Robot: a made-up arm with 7 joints. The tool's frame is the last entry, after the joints. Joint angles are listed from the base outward.
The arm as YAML. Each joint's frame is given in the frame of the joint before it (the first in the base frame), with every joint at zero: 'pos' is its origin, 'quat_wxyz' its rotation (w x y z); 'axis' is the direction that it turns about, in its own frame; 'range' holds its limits. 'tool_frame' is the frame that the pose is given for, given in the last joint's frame.
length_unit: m
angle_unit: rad
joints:
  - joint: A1
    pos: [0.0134, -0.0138, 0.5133]
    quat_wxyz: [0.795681, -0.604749, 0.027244, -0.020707]
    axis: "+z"
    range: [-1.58, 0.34]
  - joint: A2
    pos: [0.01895, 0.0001, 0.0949]
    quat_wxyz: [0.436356, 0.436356, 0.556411, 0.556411]
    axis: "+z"
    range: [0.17, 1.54]
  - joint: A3
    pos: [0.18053, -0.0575, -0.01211]
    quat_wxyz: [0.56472, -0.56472, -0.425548, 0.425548]
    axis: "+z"
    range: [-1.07, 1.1]
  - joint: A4
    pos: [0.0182, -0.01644, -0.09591]
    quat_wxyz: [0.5, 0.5, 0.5, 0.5]
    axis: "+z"
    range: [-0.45, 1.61]
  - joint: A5
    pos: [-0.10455, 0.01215, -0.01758]
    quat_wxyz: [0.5, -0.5, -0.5, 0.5]
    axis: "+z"
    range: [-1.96, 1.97]
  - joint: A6
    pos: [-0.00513, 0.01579, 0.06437]
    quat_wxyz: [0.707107, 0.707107, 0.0, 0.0]
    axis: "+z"
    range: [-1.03, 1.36]
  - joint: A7
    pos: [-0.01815, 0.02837, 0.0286]
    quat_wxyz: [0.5, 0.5, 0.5, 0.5]
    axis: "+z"
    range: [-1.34, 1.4]
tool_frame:
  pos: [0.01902, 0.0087, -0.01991]
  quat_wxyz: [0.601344, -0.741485, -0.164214, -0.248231]
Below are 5 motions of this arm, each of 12 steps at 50 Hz.
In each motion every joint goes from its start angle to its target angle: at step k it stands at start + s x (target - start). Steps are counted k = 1, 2, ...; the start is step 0. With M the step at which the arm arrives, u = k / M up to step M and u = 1 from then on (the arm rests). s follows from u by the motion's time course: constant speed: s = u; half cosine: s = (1 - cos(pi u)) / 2; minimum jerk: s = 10 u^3 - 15 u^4 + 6 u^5.
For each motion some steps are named. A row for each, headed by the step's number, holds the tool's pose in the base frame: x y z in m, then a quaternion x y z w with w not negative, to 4 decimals.
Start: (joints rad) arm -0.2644 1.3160 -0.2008 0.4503 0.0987 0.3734 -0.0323
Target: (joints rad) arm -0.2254 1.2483 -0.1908 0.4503 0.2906 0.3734 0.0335
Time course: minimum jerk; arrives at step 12
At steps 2, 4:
2: 0.2333 0.4548 0.4221 -0.1864 0.1625 0.0697 0.9664
4: 0.2325 0.4535 0.4187 -0.1728 0.1659 0.0686 0.9685

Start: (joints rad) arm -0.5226 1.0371 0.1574 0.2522 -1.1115 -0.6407 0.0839
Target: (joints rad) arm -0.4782 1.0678 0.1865 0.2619 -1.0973 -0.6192 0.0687
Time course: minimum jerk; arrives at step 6
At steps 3, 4, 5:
3: 0.3246 0.3647 0.4577 -0.5686 -0.5105 -0.4488 0.4632
4: 0.3215 0.3686 0.4581 -0.5661 -0.5072 -0.4465 0.4721
5: 0.3197 0.3710 0.4583 -0.5645 -0.5052 -0.4451 0.4775

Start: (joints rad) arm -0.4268 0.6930 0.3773 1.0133 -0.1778 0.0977 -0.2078
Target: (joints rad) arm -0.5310 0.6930 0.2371 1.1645 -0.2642 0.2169 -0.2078
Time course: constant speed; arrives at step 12
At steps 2, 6, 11, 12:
2: 0.2087 0.3923 0.2085 -0.6913 -0.0818 0.1570 0.7005
6: 0.2139 0.3853 0.2041 -0.7028 -0.0647 0.1793 0.6853
11: 0.2197 0.3768 0.2001 -0.7142 -0.0434 0.2078 0.6670
12: 0.2207 0.3752 0.1995 -0.7161 -0.0393 0.2135 0.6634

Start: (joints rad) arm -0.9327 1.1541 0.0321 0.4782 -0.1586 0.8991 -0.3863
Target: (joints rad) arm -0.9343 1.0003 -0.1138 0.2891 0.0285 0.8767 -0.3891
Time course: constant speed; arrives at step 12
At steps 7, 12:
7: 0.3417 0.3563 0.5004 -0.5431 0.0067 0.0080 0.8396
12: 0.3547 0.3264 0.4894 -0.5075 0.0374 -0.0298 0.8603

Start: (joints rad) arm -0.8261 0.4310 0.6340 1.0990 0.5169 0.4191 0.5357
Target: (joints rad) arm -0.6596 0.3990 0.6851 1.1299 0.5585 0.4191 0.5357
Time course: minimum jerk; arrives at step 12
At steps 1, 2, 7, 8, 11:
1: 0.3080 0.3025 0.2424 -0.4295 -0.1666 0.3253 0.8258
2: 0.3061 0.3027 0.2407 -0.4287 -0.1644 0.3273 0.8259
7: 0.2655 0.3058 0.2083 -0.4123 -0.1184 0.3672 0.8253
8: 0.2560 0.3064 0.2017 -0.4085 -0.1082 0.3759 0.8247
11: 0.2415 0.3070 0.1923 -0.4027 -0.0930 0.3889 0.8234

